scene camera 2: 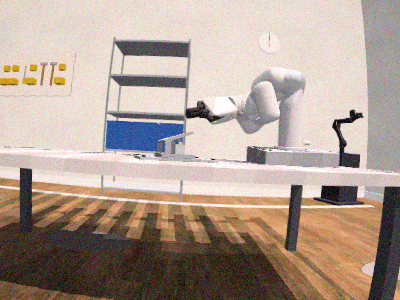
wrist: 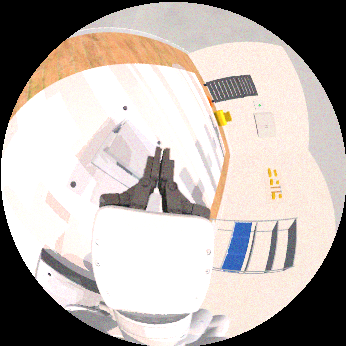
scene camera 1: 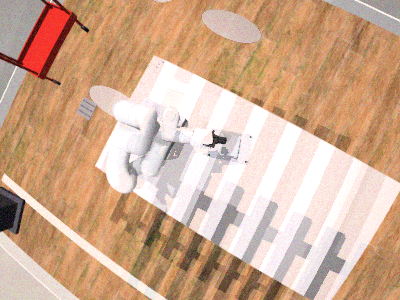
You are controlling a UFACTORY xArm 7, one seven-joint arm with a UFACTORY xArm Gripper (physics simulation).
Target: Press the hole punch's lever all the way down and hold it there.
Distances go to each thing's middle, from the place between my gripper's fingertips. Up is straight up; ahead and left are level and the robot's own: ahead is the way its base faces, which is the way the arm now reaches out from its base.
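Labels:
The base plate (wrist: pixel 86 180) is 30 mm ahead of my gripper and 10 mm to the right of it, and it sits 150 mm below it. As for the grey hole punch (wrist: pixel 122 155), my gripper is 30 mm short of it, 10 mm to the left of it and 100 mm above it. Going by their middles, the grey hole punch is the nearest to my gripper of the things named here.

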